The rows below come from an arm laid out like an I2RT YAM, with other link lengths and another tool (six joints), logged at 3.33 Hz.
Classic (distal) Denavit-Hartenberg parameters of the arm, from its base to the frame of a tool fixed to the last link. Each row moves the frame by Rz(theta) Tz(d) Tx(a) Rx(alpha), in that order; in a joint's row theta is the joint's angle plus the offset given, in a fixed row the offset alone. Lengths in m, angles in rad.
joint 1: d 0.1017; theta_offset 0; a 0.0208; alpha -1.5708
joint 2: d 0; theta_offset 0; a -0.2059; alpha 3.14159
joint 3: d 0; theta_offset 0.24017; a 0.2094; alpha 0
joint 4: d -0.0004; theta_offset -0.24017; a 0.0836; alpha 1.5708
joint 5: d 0.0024; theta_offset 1.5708; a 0; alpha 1.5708
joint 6: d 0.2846; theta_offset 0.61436; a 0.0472; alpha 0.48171
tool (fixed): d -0.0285; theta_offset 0; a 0; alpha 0
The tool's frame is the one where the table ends.
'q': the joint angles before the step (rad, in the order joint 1, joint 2, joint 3, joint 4, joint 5, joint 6). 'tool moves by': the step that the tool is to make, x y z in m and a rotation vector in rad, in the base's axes. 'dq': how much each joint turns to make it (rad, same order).
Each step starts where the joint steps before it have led.
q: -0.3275 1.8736 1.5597 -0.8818 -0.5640 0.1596
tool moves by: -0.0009 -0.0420 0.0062 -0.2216 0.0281 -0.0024
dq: 0.0403 0.0000 0.1119 -0.0926 0.2197 -0.0478
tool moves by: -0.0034 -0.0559 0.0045 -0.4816 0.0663 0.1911
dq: 0.1707 0.0002 0.0156 -0.0100 0.4391 -0.2092
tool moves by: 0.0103 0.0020 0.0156 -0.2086 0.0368 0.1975
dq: 0.1241 0.0001 0.0003 0.0014 0.1649 -0.1521
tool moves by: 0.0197 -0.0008 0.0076 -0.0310 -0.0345 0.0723
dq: 0.0025 -0.0001 -0.0004 0.0548 -0.0005 -0.0791
